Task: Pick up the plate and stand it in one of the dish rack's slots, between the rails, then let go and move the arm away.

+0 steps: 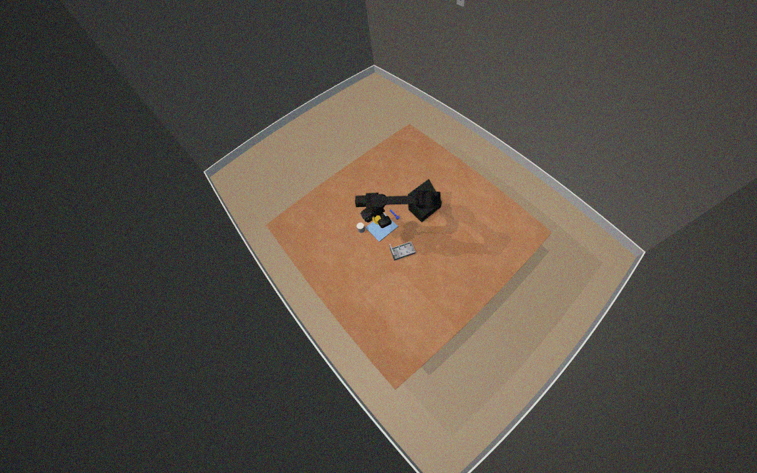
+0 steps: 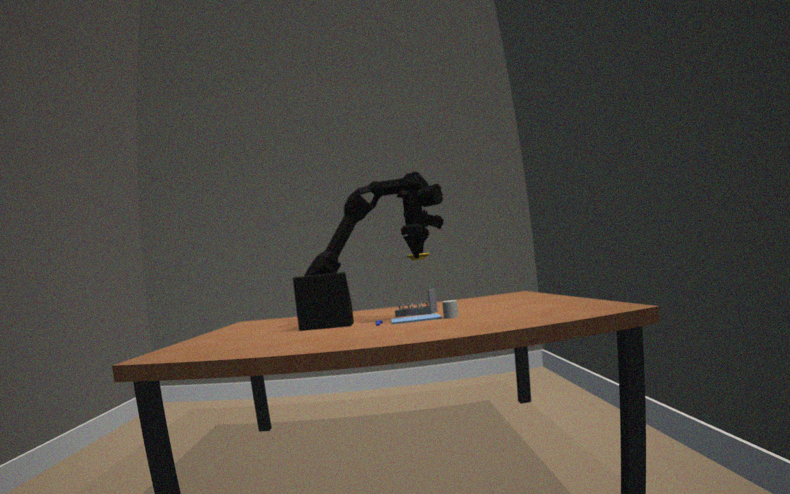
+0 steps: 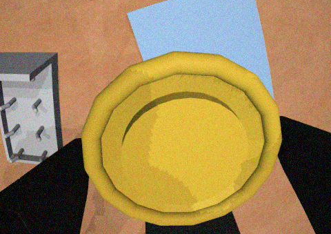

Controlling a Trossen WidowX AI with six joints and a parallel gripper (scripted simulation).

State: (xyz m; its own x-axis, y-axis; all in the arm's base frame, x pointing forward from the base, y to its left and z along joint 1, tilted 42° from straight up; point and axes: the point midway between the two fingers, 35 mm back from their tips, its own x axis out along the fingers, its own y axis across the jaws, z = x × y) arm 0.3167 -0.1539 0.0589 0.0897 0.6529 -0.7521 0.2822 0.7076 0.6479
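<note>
Right now my gripper tip is 160 mm to the right of the grey dish rack, 160 mm above it and 10 mm past it. Round my gripper tip: white cup: 160 mm below, 120 mm to the right, 60 mm ahead; blue object: 180 mm below, 150 mm behind, 40 mm to the right; yellow plate: 10 mm above.
</note>
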